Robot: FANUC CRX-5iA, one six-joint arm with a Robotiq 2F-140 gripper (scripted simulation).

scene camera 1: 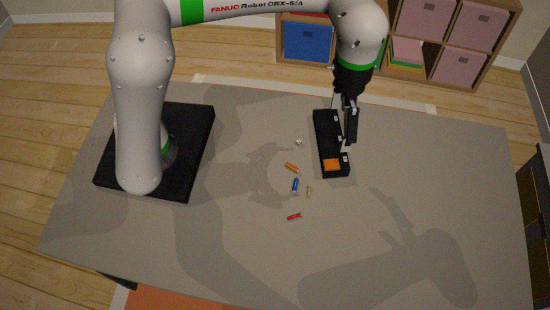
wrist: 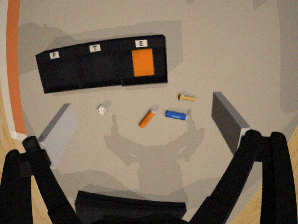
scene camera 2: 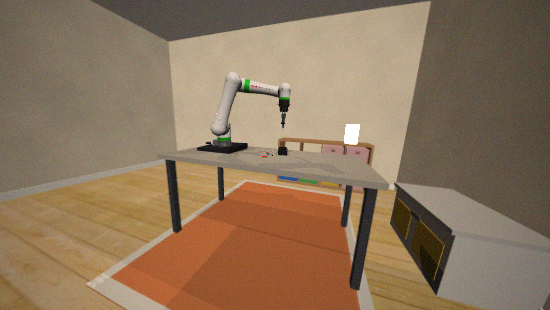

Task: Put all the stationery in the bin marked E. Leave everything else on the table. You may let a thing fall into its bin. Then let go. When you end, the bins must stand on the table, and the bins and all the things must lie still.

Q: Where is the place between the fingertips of the gripper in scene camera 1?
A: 340, 128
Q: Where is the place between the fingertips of the gripper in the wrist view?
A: At 141, 109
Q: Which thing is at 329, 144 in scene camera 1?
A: A bin row.
